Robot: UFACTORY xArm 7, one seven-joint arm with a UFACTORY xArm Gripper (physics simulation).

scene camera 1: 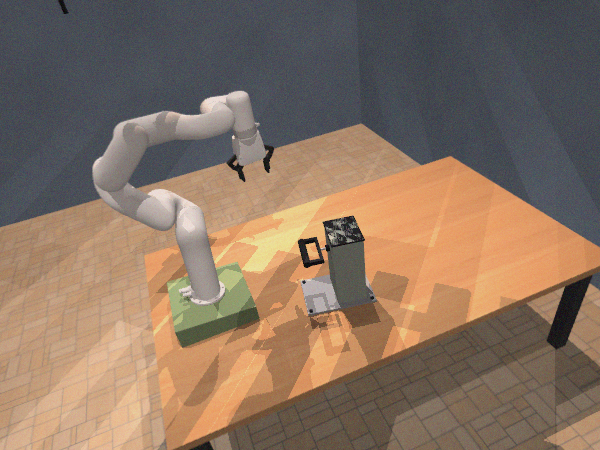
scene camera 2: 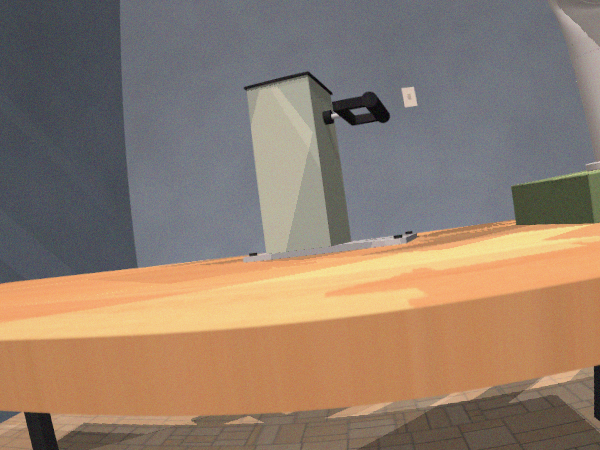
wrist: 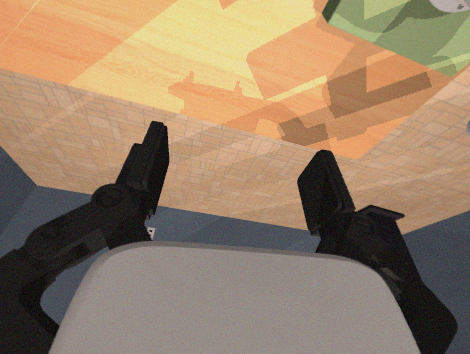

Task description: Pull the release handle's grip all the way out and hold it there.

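Observation:
The release handle's black grip (scene camera 1: 303,253) (scene camera 2: 378,106) is the outer bar of a rectangular black loop. A short thin rod (scene camera 1: 324,248) (scene camera 2: 335,115) joins the loop to the side of a tall grey-green post, a little below its top. My gripper (scene camera 1: 256,176) (wrist: 241,154) is open and empty. In scene camera 1 it hangs in the air above and to the left of the handle, well apart from it. The handle does not show in the wrist view. The gripper does not show in scene camera 2.
The grey-green post (scene camera 1: 348,275) (scene camera 2: 285,175) has a dark top and stands on a bolted grey plate (scene camera 1: 308,290) (scene camera 2: 370,243). The wooden table (scene camera 1: 450,210) (scene camera 2: 200,370) (wrist: 75,30) carries it. My arm stands on a green block (scene camera 1: 215,327) (scene camera 2: 552,202) (wrist: 370,32) left of the post in scene camera 1.

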